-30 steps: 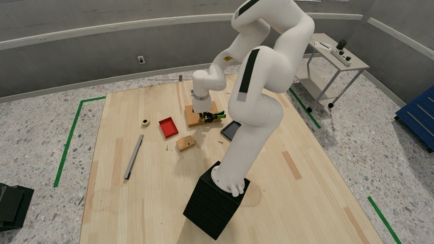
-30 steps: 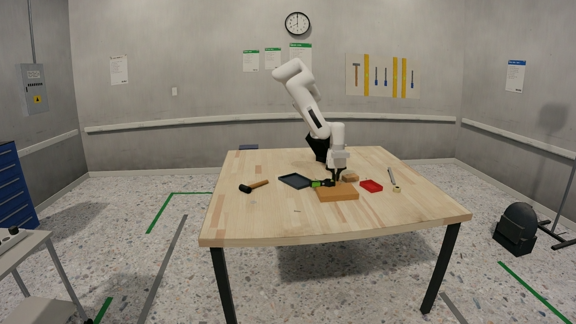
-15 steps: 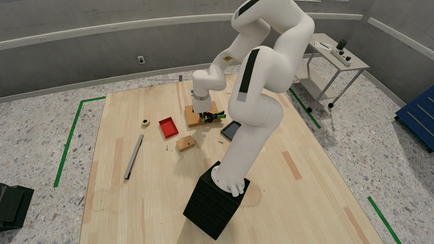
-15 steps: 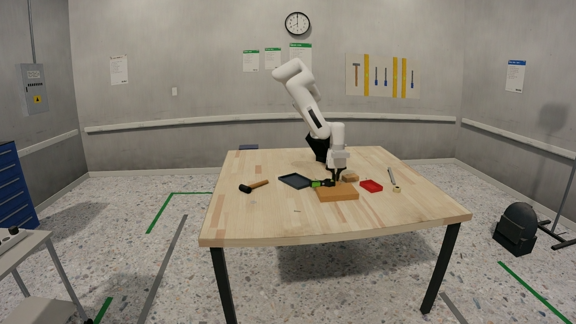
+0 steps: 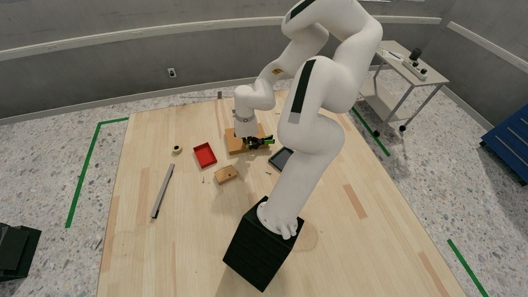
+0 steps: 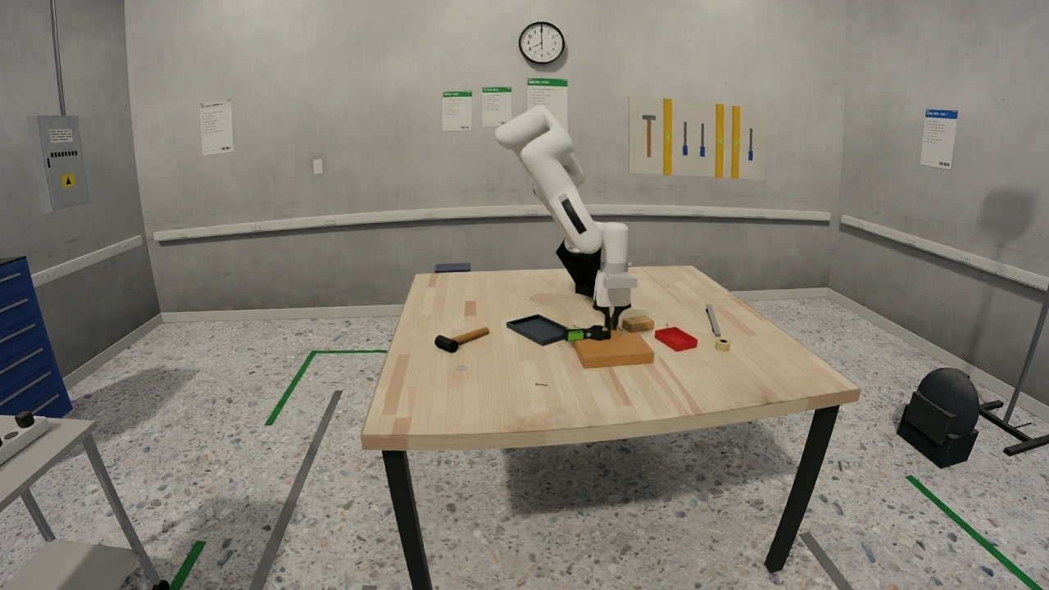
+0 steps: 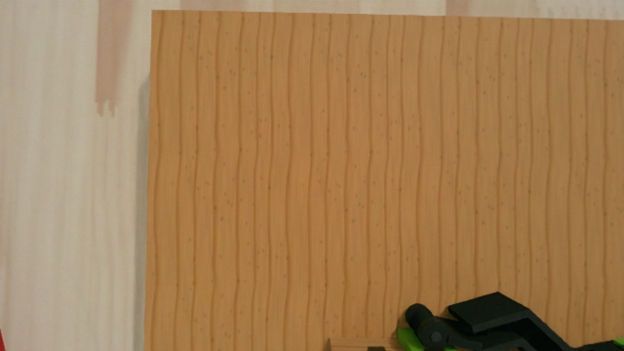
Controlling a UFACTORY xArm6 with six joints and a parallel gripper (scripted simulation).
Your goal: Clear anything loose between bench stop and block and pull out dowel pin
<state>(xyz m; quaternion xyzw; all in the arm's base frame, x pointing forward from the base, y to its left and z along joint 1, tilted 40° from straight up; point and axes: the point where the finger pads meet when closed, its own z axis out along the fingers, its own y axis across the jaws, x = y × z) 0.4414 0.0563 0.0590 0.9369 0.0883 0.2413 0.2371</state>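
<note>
The dowel pin lies 20 mm below my hand. The rest, counted from my hand: small wooden block: 40 mm below; red tray: 210 mm to the left, 70 mm below; thin dowel: 140 mm behind, 70 mm below, 60 mm to the left.
</note>
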